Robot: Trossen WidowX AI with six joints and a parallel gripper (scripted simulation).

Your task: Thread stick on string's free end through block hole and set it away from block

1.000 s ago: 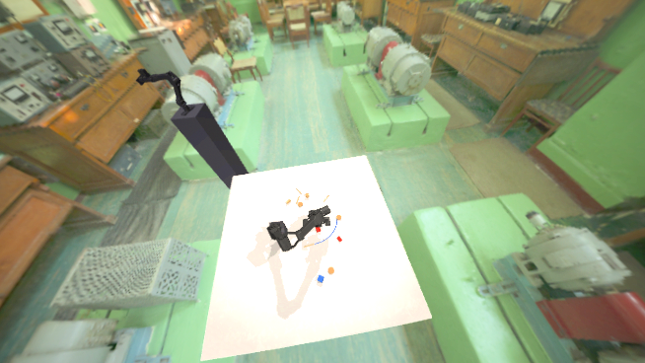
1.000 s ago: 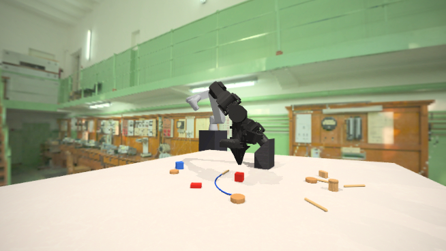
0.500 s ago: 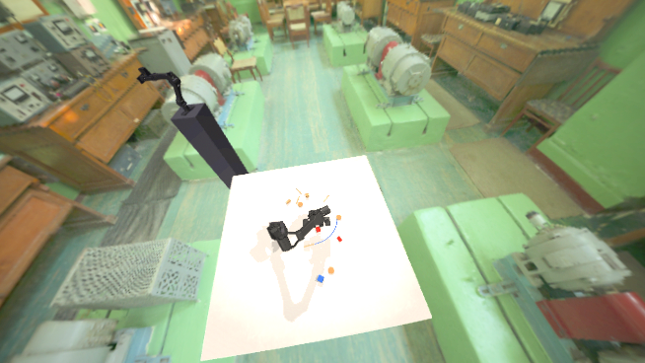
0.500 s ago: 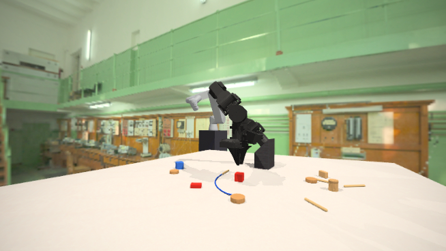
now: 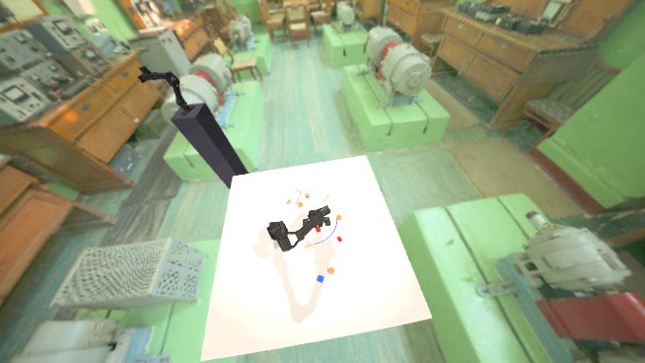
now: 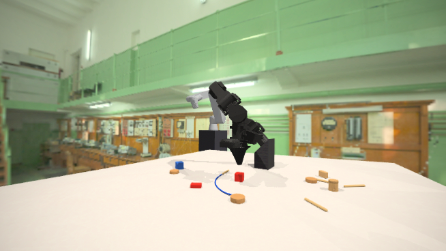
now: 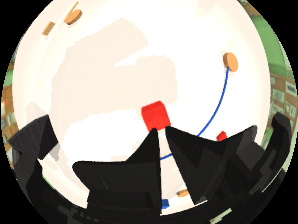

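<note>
Now: the red cube 50 mm below my gripper tip. Also, from my gripper tip: thin wooden stick 110 mm to the right, 60 mm below, 50 mm behind; then flat red piece 150 mm ahead, 80 mm to the right, 50 mm below; then round wooden button 160 mm ahead, 90 mm to the left, 50 mm below.
</note>
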